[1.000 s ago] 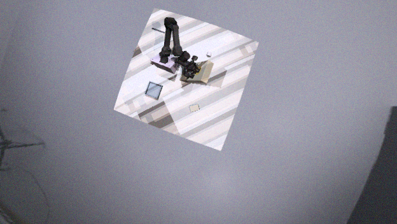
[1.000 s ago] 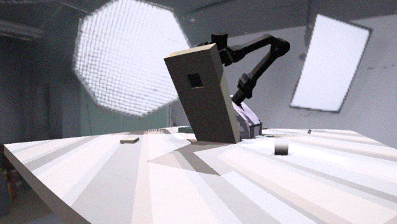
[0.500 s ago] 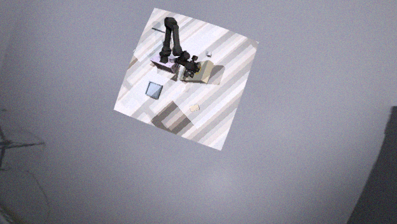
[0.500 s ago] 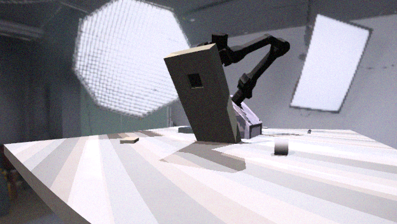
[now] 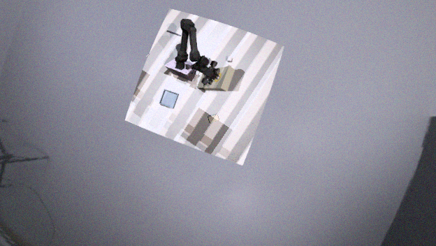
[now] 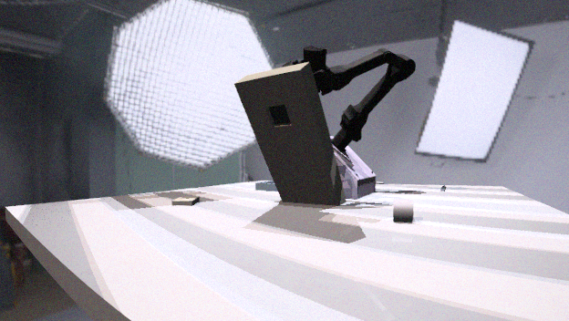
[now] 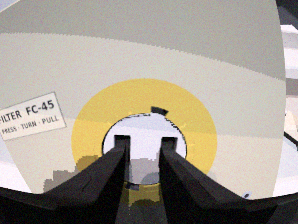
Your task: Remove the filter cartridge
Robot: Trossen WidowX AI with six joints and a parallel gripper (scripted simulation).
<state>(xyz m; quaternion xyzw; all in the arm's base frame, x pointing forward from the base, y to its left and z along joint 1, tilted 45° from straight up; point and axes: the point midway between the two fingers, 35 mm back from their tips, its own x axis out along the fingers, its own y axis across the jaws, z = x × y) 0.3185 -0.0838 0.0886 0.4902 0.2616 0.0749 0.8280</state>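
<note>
Right now the round white filter cartridge is 1 cm ahead of my gripper tip and 1 cm below it. The rest, counted from my gripper tip: small flat block 7 cm ahead, 32 cm to the right, 26 cm below; grey-blue tray 40 cm behind, 29 cm to the right, 25 cm below; beige panel 3 cm behind, 8 cm below.
</note>
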